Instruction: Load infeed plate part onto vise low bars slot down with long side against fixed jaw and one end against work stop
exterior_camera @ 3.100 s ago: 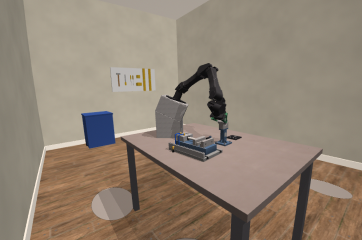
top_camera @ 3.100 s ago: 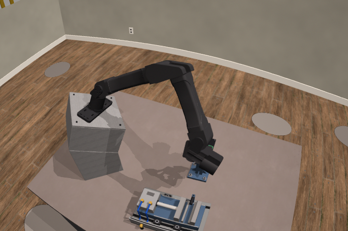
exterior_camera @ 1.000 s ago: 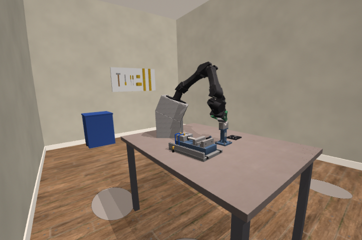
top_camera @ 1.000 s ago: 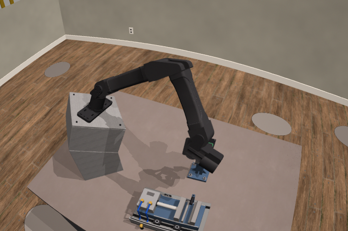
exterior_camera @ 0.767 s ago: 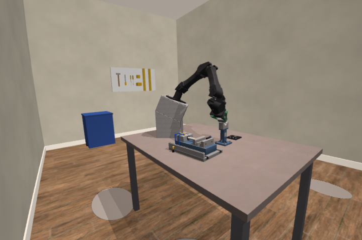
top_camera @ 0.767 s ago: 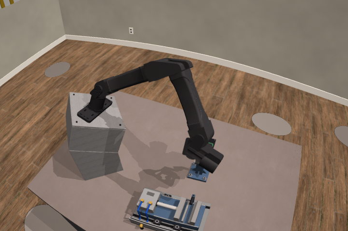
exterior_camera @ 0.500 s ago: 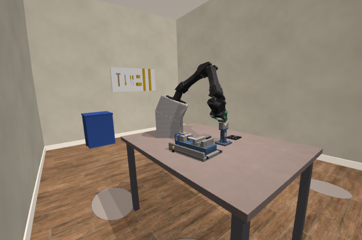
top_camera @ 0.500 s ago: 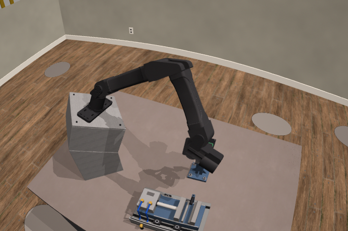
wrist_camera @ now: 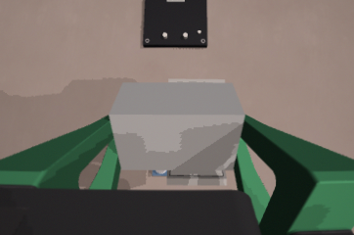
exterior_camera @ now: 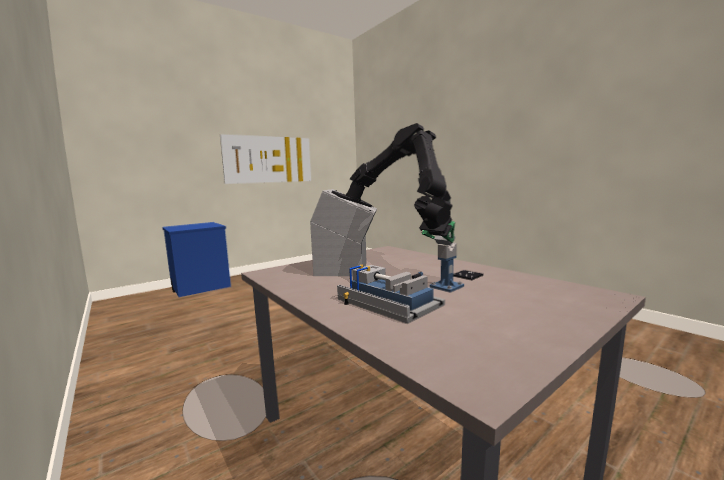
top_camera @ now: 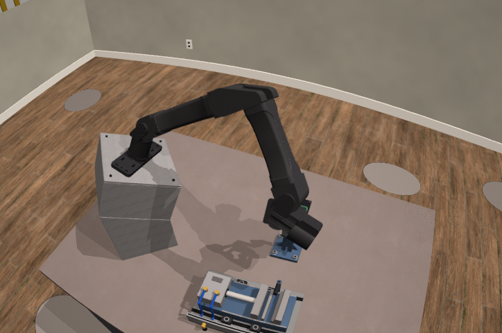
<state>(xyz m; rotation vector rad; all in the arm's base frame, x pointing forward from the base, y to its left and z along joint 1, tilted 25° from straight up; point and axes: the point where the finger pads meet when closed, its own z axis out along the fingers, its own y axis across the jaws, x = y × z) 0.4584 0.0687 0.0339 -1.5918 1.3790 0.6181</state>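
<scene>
Now: the work stop rod 4 cm ahead of my hand, 20 cm to the right of it and 9 cm below it. The rest, counted from my hand: part (right at my hand); black infeed plate (1 cm behind, 18 cm to the left, 17 cm below); piston rod (4 cm behind, 26 cm to the right, 10 cm below).
</scene>
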